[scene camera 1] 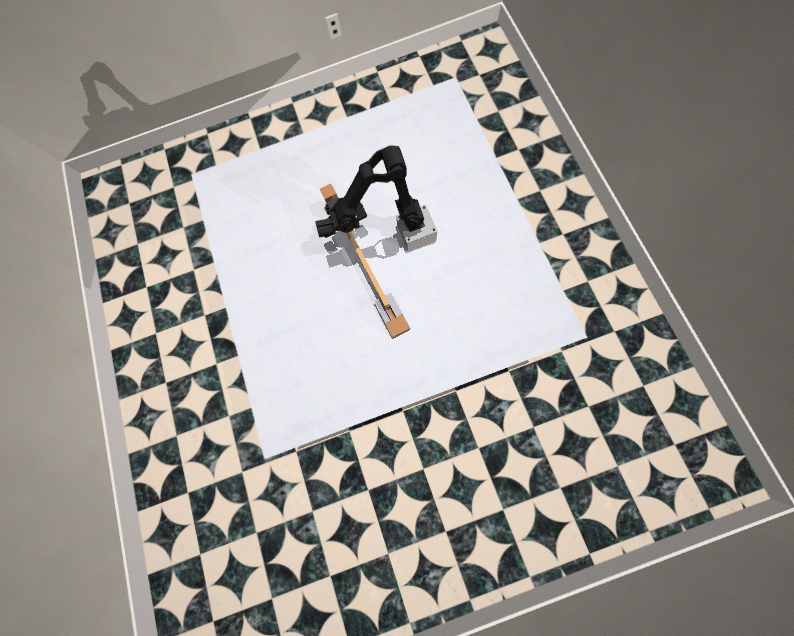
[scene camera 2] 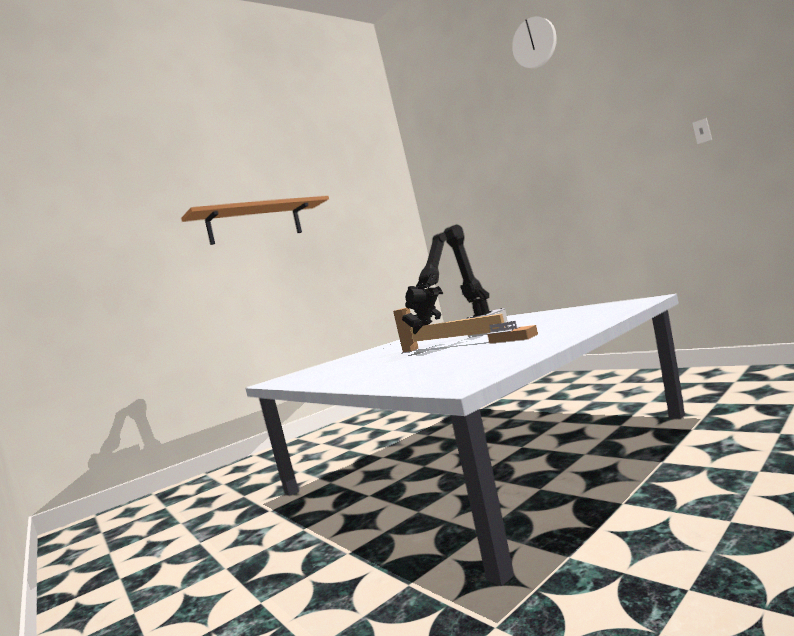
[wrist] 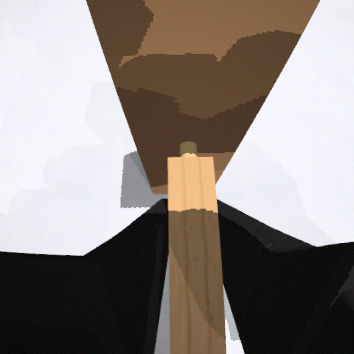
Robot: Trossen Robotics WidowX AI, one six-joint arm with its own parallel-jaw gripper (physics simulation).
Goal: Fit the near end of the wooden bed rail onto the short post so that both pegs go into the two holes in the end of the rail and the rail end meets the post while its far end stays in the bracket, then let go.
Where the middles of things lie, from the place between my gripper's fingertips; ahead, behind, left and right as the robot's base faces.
My gripper is now 3 cm past the wooden bed rail [scene camera 2: 479, 325] and 20 cm to the right of it.
